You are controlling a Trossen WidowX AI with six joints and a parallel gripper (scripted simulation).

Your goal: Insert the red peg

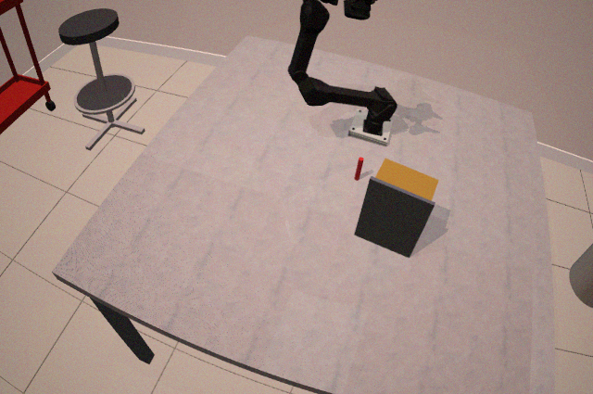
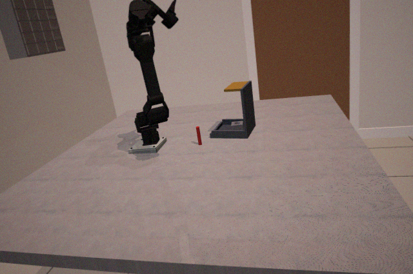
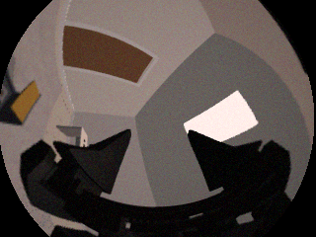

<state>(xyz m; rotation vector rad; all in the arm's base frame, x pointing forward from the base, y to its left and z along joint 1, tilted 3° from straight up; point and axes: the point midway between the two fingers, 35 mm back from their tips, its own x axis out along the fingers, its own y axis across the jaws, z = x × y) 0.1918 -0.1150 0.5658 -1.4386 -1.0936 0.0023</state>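
My gripper tip is 580 mm above the red peg, 40 mm to the right of it and 30 mm short of it. The rest, counted from my gripper tip: orange roof 410 mm below, 210 mm ahead, 140 mm to the left; back wall 500 mm below, 250 mm ahead, 130 mm to the left.
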